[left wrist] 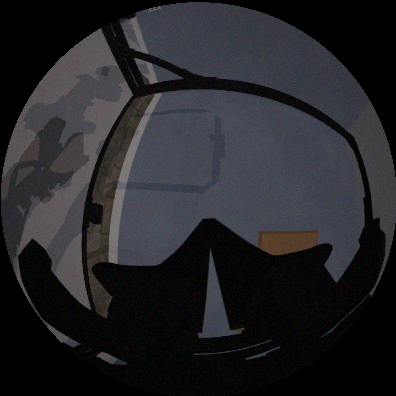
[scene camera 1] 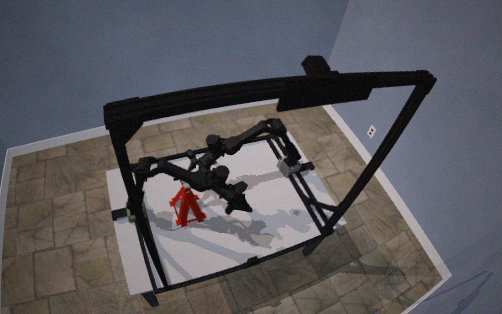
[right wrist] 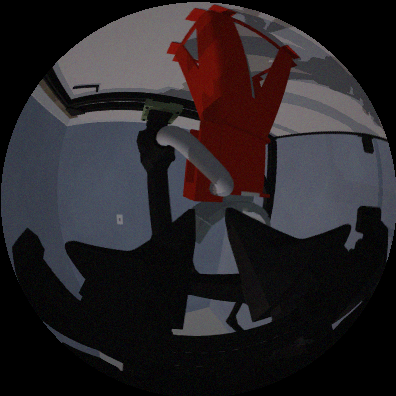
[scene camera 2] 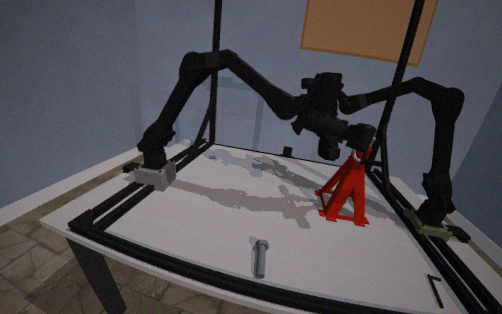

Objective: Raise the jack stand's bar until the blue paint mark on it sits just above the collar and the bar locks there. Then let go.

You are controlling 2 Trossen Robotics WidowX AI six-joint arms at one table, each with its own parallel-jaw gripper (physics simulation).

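Seen in the pictures: left gripper, fingertip midpoint: (left wrist: pixel 208 223) (scene camera 1: pixel 252 211); right gripper, fingertip midpoint: (right wrist: pixel 209 213); left arm's base, link origin: (right wrist: pixel 158 115) (scene camera 2: pixel 427 219); right arm's base, link origin: (scene camera 1: pixel 290 162) (scene camera 2: pixel 155 164).
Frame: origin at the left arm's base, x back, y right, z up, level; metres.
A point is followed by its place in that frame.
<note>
A red jack stand (scene camera 1: pixel 187 206) {x -0.263, y 0.083, z 0.064 m} (scene camera 2: pixel 352 192) {x -0.223, y 0.097, z -0.009 m} (right wrist: pixel 217 60) {x -0.298, y -0.003, z 0.080 m} stands upright on the table. A grey curved handle (scene camera 2: pixel 356 157) {x -0.298, y -0.027, z 0.165 m} (right wrist: pixel 197 155) {x -0.306, y -0.015, z 0.169 m} is at its collar. In the right wrist view a grey saddle (right wrist: pixel 202 216) {x -0.275, y 0.009, z 0.205 m} tops the bar, at the fingertips. My right gripper (right wrist: pixel 209 213) {x -0.281, y 0.011, z 0.202 m} (scene camera 2: pixel 367 142) {x -0.281, y 0.011, z 0.202 m} is shut on this bar top above the collar; in scene camera 1 my left arm largely hides it. No blue mark can be made out. My left gripper (left wrist: pixel 208 223) {x -0.491, y 0.283, z 0.255 m} (scene camera 1: pixel 246 205) {x -0.491, y 0.283, z 0.255 m} is shut and empty, in the air to the right of the stand in scene camera 1.
A grey bolt (scene camera 2: pixel 260 260) {x -0.493, y -0.268, z -0.023 m} and a black hex key (scene camera 2: pixel 436 291) {x -0.096, y -0.233, z -0.036 m} (right wrist: pixel 88 88) {x -0.092, y -0.214, z -0.037 m} lie near the front in scene camera 2. A small dark piece (scene camera 1: pixel 296 212) {x -0.833, y 0.215, z -0.040 m} (left wrist: pixel 105 71) {x -0.832, y 0.218, z -0.040 m} lies farther off. My arms cross close together above the table. A black frame (scene camera 1: pixel 200 100) {x -0.211, y 0.432, z 0.997 m} surrounds the table.
</note>
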